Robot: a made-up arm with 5 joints. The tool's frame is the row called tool. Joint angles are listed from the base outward.
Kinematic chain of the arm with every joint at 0, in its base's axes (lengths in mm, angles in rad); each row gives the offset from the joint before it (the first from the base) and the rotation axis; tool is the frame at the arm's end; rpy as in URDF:
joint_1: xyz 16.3 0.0 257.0 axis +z
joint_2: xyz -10.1 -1.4 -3.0 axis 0 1 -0.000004
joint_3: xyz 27.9 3.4 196.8 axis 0 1 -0.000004
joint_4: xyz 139.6 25.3 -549.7 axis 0 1 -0.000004
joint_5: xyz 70.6 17.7 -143.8 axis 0 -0.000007 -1
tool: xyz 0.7 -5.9 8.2 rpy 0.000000 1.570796 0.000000
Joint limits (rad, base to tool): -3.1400..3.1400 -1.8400..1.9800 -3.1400..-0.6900 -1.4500..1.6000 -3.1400..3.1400
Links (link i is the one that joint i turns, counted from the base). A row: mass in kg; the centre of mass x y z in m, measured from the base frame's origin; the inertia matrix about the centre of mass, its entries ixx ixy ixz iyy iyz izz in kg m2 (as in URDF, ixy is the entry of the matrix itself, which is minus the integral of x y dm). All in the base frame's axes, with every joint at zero. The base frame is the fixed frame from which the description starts. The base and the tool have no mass.
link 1: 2.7; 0.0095 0.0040 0.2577; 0.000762 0 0 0.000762 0 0.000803
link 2: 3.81; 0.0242 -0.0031 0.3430; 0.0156 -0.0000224 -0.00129 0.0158 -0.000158 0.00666
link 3: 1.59; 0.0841 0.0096 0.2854; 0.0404 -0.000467 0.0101 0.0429 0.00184 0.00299
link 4: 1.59; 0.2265 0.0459 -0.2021; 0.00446 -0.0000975 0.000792 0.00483 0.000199 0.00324
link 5: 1.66; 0.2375 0.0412 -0.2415; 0.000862 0 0 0.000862 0 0.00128
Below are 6 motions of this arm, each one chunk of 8 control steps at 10 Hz.
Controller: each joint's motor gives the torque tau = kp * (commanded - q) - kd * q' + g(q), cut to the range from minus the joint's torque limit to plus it. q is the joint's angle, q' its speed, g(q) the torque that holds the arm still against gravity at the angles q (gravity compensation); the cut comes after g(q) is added. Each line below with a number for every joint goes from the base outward.
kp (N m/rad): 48 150 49 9.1 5.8
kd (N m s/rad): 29 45 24 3 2
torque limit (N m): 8 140 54 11 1.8
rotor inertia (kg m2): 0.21 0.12 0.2 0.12 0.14
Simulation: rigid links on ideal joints. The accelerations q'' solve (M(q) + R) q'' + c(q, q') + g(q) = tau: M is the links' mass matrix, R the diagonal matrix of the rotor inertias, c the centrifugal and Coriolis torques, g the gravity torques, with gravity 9.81 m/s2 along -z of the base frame. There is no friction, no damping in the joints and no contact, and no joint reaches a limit. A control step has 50 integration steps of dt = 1/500 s. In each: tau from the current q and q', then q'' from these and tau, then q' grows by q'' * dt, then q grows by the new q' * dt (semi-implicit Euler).
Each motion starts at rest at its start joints. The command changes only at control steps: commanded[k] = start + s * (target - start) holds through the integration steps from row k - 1 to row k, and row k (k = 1, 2, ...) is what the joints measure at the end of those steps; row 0 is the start. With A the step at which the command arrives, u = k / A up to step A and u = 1 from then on. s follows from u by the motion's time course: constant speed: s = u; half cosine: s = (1 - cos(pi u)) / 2; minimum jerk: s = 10 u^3 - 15 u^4 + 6 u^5; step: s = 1 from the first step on.
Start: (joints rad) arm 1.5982 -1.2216 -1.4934 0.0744 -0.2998
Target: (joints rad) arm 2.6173 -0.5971 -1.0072 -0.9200 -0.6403
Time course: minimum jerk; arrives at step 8
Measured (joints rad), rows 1 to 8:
1: 1.6006 -1.2196 -1.4933 0.0700 -0.3006
2: 1.6158 -1.2064 -1.4920 0.0416 -0.3060
3: 1.6552 -1.1714 -1.4844 -0.0312 -0.3218
4: 1.7237 -1.1094 -1.4644 -0.1521 -0.3522
5: 1.8167 -1.0242 -1.4276 -0.3033 -0.3962
6: 1.9211 -0.9273 -1.3739 -0.4536 -0.4479
7: 2.0217 -0.8344 -1.3085 -0.5736 -0.4984
8: 2.1097 -0.7582 -1.2408 -0.6520 -0.5401

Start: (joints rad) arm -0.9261 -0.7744 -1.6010 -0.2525 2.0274
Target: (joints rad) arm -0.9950 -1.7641 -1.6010 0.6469 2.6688
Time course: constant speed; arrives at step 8
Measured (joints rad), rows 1 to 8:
1: -0.9280 -0.8016 -1.5888 -0.2174 2.0377
2: -0.9312 -0.8549 -1.5759 -0.1518 2.0651
3: -0.9352 -0.9289 -1.5665 -0.0711 2.1078
4: -0.9398 -1.0188 -1.5619 0.0160 2.1624
5: -0.9448 -1.1201 -1.5616 0.1055 2.2255
6: -0.9500 -1.2296 -1.5645 0.1960 2.2944
7: -0.9555 -1.3445 -1.5697 0.2875 2.3674
8: -0.9613 -1.4631 -1.5761 0.3803 2.4430

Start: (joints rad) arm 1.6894 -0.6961 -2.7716 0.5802 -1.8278
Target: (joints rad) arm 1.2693 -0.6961 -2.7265 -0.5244 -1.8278
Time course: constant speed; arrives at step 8
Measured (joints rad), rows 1 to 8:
1: 1.6835 -0.6953 -2.7694 0.5566 -1.8276
2: 1.6703 -0.6941 -2.7655 0.5026 -1.8274
3: 1.6508 -0.6930 -2.7610 0.4244 -1.8272
4: 1.6261 -0.6925 -2.7565 0.3280 -1.8271
5: 1.5971 -0.6924 -2.7524 0.2185 -1.8271
6: 1.5644 -0.6929 -2.7487 0.0996 -1.8271
7: 1.5287 -0.6937 -2.7454 -0.0260 -1.8272
8: 1.4903 -0.6947 -2.7423 -0.1560 -1.8273

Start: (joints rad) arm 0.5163 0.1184 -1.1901 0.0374 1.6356
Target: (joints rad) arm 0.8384 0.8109 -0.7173 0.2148 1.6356
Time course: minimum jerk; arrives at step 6
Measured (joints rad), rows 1 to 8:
1: 0.5172 0.1233 -1.1909 0.0342 1.6357
2: 0.5231 0.1522 -1.1926 0.0182 1.6363
3: 0.5390 0.2213 -1.1864 -0.0074 1.6376
4: 0.5667 0.3276 -1.1598 -0.0219 1.6392
5: 0.6030 0.4484 -1.1075 -0.0035 1.6405
6: 0.6417 0.5558 -1.0361 0.0508 1.6406
7: 0.6772 0.6396 -0.9617 0.1188 1.6397
8: 0.7069 0.7008 -0.8953 0.1794 1.6383

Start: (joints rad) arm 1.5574 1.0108 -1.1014 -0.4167 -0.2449
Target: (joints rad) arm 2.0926 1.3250 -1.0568 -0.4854 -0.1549
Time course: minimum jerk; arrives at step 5
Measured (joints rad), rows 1 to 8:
1: 1.5607 1.0148 -1.1030 -0.4198 -0.2443
2: 1.5798 1.0365 -1.1099 -0.4355 -0.2405
3: 1.6242 1.0816 -1.1185 -0.4625 -0.2309
4: 1.6880 1.1393 -1.1206 -0.4856 -0.2160
5: 1.7530 1.1915 -1.1117 -0.4917 -0.1998
6: 1.8089 1.2324 -1.0976 -0.4848 -0.1860
7: 1.8554 1.2626 -1.0836 -0.4745 -0.1757
8: 1.8938 1.2842 -1.0720 -0.4662 -0.1684

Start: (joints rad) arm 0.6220 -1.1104 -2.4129 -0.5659 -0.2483
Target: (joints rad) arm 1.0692 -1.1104 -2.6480 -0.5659 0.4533
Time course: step
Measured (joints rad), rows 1 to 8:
1: 0.6447 -1.1011 -2.4403 -0.5541 -0.1846
2: 0.7002 -1.1000 -2.4730 -0.5452 -0.0388
3: 0.7579 -1.1029 -2.5055 -0.5455 0.1012
4: 0.8089 -1.1069 -2.5350 -0.5513 0.2096
5: 0.8524 -1.1106 -2.5603 -0.5587 0.2873
6: 0.8891 -1.1134 -2.5810 -0.5653 0.3410
7: 0.9199 -1.1151 -2.5975 -0.5701 0.3776
8: 0.9457 -1.1159 -2.6102 -0.5731 0.4023

